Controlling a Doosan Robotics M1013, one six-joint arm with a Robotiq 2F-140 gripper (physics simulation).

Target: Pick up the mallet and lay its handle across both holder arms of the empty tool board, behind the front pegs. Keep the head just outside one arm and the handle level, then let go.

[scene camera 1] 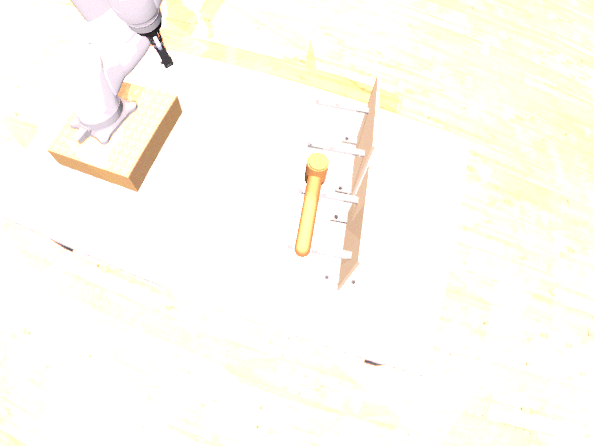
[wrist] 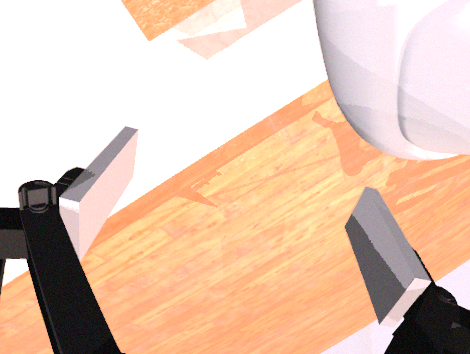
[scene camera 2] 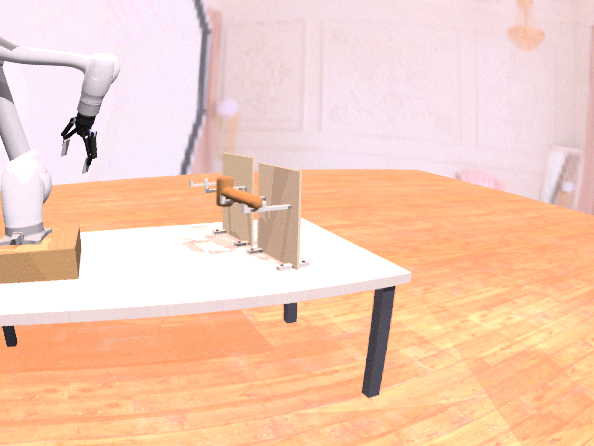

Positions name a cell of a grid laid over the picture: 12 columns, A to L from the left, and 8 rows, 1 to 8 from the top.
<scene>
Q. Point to a tool board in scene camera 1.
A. At H3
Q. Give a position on a tool board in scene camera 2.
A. E5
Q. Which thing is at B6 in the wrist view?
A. My gripper.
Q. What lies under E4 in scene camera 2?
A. An orange mallet.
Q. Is my gripper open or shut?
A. Open.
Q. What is my gripper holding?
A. Nothing.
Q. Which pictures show the orange mallet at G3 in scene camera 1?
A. Scene camera 1 and scene camera 2 only.
</scene>
